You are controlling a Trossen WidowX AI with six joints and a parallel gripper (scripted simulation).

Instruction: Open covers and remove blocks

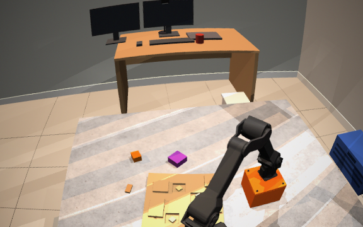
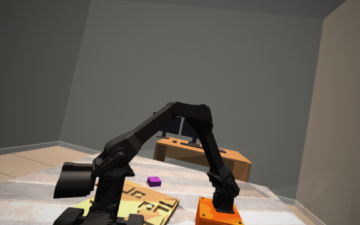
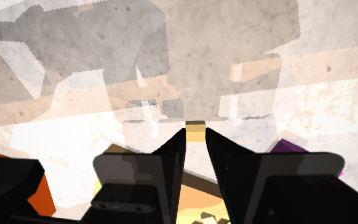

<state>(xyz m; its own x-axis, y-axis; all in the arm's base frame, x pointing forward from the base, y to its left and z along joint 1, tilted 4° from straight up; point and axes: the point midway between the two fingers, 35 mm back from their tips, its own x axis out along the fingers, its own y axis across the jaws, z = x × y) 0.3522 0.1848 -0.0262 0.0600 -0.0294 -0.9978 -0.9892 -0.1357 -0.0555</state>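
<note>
Now: gripper tip 250 mm to the left of the tan puzzle board and 30 mm past it. The rest, counted from my gripper tip: flat brown piece (370 mm to the right, 170 mm ahead, 20 mm below).
</note>
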